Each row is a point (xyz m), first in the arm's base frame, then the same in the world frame.
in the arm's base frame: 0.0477 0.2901 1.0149
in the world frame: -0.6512 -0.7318 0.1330
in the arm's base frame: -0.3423 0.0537 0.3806
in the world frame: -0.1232 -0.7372 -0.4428
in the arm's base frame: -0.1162 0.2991 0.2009
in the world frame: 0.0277 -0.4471 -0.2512
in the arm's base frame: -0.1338 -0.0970 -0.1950
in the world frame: 0.5049 -0.6860 -0.4220
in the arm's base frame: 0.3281 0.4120 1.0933
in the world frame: -0.6762 -0.6456 0.4356
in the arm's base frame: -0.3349 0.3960 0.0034
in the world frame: 0.1082 -0.2876 -0.5047
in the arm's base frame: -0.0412 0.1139 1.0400
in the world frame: -0.6441 -0.9055 0.0362
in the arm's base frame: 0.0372 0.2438 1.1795
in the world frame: -0.7874 -0.8309 0.1642
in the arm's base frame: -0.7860 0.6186 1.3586
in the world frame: -1.3161 -0.5329 -0.5299
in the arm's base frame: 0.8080 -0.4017 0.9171
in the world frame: -0.1129 -1.3552 0.7557
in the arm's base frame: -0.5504 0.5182 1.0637
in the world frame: -0.9482 -0.5294 -0.3990
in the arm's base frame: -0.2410 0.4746 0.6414
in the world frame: -0.4617 -0.4299 -0.2274
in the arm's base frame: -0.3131 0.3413 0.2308
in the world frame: -0.0719 -0.4161 -0.4259
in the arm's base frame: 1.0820 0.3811 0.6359
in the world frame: -0.0285 -0.5254 1.0226
